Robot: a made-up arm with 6 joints.
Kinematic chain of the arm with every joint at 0, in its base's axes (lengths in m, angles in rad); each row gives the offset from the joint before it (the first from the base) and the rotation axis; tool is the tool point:
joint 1: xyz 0 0 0.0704 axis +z
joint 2: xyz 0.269 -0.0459 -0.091 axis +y
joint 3: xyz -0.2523 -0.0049 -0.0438 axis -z
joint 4: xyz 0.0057 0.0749 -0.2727 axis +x
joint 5: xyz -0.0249 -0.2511 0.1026 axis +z
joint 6: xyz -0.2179 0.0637 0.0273 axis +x
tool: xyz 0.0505 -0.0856 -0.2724
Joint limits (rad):
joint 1: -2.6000..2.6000
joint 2: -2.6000..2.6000
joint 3: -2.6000..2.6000
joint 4: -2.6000..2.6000
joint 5: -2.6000..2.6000
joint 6: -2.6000..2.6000
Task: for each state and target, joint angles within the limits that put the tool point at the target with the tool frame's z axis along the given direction. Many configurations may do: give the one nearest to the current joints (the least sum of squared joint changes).
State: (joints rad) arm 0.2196 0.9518 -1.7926 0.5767 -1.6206 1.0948
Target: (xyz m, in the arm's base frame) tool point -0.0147 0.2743 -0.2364 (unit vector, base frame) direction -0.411 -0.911 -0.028
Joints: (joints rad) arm -0.3659 0.4620 -1.4698 1.2266 -1.5021 1.5301
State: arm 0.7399 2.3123 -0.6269 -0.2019 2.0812 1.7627
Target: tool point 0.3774 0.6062 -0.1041 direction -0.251 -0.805 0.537
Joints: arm 1.4271 2.6000 -0.1654 -0.7375 2.5275 2.2376
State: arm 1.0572 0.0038 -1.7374 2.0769 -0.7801 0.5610
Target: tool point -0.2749 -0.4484 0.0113 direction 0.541 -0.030 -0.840
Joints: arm 0.9361 0.6928 -1.0316 2.0850 -0.0903 -0.0396
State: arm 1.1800 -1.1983 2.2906 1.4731 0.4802 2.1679
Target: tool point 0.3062 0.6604 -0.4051 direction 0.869 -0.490 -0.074
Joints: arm 0.6782 -0.9714 2.3331 1.7252 0.8934 2.3241
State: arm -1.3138 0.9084 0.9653 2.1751 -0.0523 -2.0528
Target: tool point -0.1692 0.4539 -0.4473 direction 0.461 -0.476 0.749
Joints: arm -0.9341 0.8360 1.4564 2.4433 0.1390 -2.3331
